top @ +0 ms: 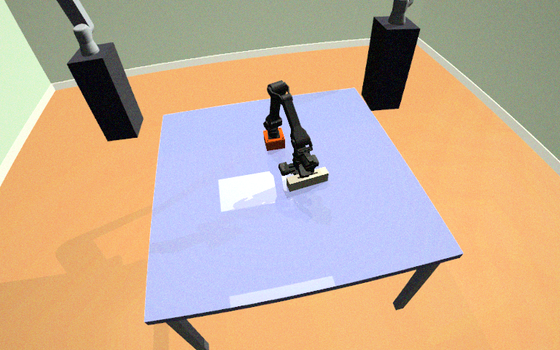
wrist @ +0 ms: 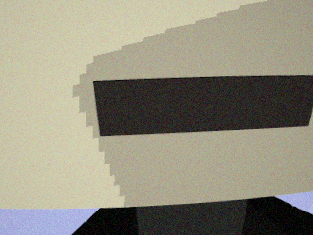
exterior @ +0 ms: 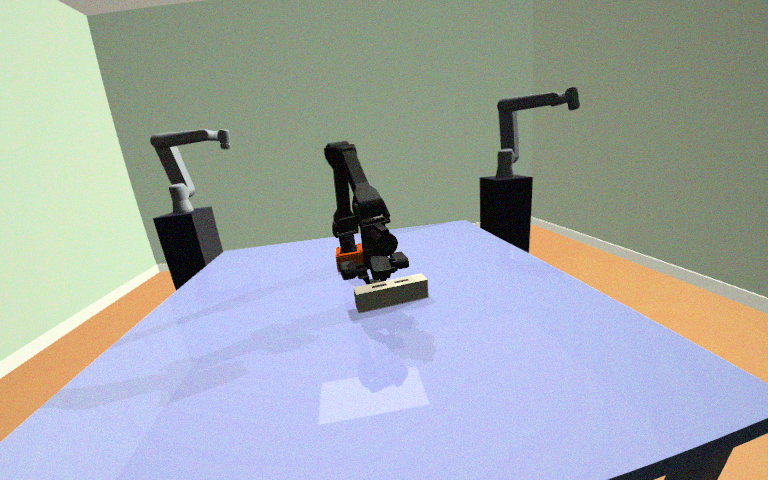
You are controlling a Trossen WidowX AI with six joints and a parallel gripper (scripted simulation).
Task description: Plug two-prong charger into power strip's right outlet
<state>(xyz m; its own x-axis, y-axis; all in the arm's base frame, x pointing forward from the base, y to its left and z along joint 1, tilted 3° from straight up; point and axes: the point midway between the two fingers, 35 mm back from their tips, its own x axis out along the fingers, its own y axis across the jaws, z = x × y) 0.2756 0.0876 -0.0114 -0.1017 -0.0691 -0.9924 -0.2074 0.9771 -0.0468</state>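
Right now the black two-prong charger is 20 mm ahead of my gripper tip and 10 mm above it.
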